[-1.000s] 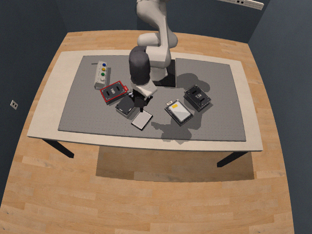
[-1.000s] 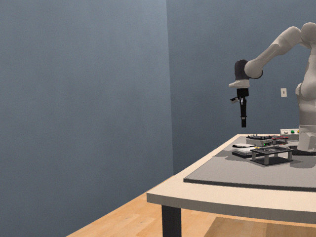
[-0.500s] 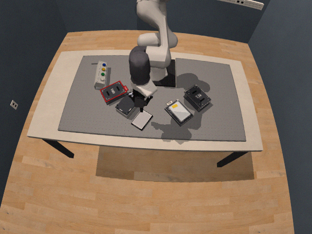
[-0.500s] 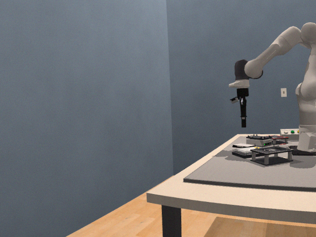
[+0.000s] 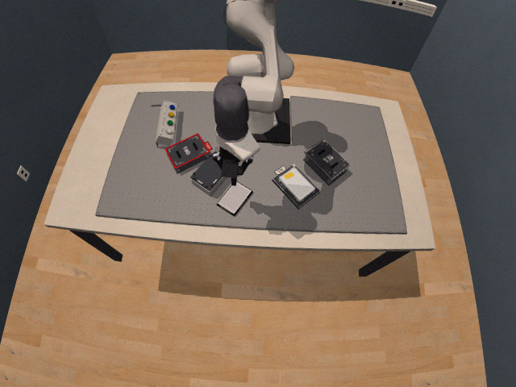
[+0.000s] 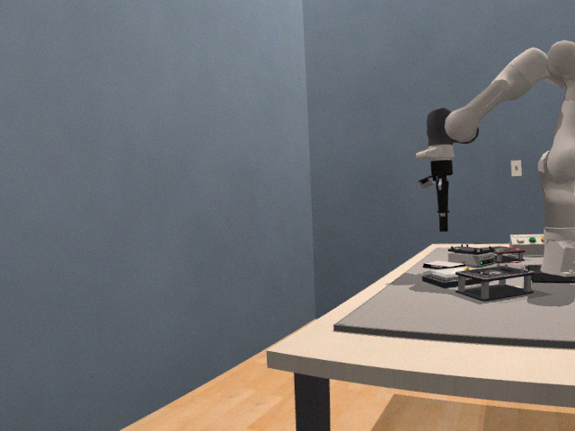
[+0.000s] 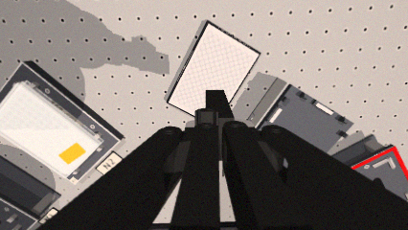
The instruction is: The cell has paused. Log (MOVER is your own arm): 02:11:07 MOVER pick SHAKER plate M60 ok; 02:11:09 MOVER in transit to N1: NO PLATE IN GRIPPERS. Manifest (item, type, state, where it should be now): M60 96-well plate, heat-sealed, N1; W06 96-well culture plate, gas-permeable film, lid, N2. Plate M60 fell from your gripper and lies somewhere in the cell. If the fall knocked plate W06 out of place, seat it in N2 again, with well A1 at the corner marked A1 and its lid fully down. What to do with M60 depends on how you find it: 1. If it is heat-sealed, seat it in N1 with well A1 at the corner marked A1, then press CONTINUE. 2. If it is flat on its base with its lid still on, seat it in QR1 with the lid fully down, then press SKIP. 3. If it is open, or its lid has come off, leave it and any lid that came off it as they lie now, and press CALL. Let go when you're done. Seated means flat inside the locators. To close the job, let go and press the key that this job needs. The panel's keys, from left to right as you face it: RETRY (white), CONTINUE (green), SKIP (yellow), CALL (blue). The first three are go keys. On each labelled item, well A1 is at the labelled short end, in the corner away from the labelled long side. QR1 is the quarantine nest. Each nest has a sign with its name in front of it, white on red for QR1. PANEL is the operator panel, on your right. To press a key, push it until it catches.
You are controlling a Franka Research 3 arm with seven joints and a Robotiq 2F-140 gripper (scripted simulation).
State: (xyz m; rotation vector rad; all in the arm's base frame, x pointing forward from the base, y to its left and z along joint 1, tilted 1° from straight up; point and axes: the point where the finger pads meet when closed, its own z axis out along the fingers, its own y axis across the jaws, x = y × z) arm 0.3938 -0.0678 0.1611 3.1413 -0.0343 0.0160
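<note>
Now: the plate M60 150 mm below my hand. Also, from my hand: plate W06: 70 mm behind, 240 mm to the left, 130 mm below; shaker block: 60 mm behind, 110 mm to the right, 100 mm below; A1 mark: 280 mm behind, 360 mm to the left, 110 mm below.
</note>
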